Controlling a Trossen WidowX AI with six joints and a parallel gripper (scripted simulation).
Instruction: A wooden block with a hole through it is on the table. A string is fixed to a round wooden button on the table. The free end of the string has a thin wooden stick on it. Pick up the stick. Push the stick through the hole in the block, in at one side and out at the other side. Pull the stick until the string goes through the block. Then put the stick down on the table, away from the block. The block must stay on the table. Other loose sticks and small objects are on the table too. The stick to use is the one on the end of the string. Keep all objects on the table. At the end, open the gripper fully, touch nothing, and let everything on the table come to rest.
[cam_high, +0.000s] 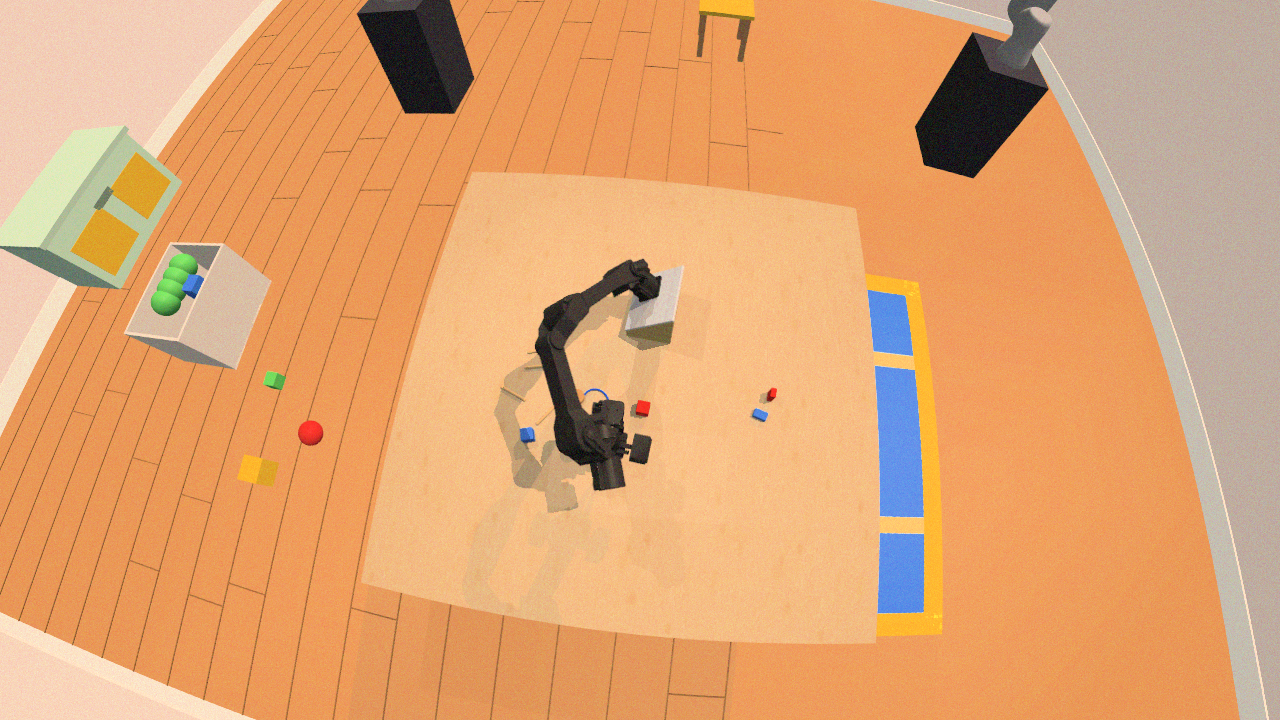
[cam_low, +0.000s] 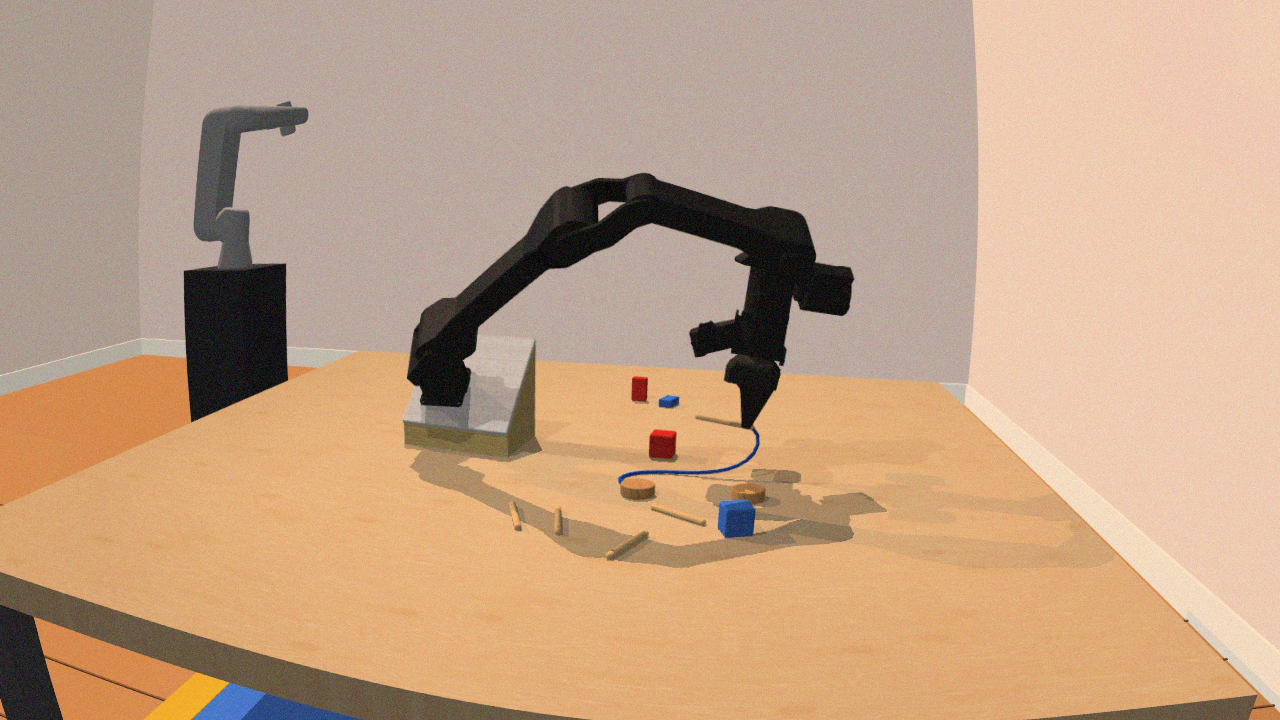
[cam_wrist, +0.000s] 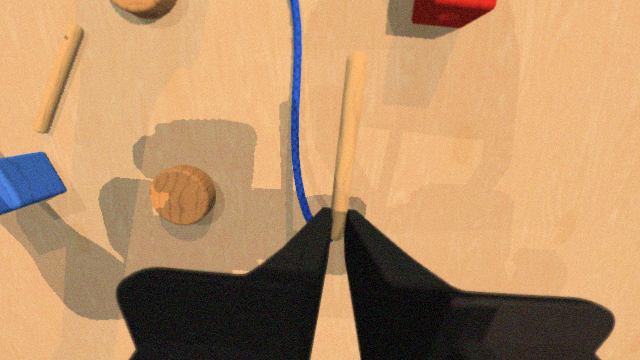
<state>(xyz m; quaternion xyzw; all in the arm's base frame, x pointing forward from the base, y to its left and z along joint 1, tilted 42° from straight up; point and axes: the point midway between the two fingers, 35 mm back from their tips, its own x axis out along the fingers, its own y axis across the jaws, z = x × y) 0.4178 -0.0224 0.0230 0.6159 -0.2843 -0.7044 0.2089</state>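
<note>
Right now my gripper tip is 11 cm past the red cube, 6 cm to the right of it and 5 cm above it. Also, from my gripper tip: blue cube (21 cm to the right, 5 cm below); then thin wooden stick (1 cm behind); then small blue piece (36 cm to the left, 14 cm behind, 5 cm below).
</note>
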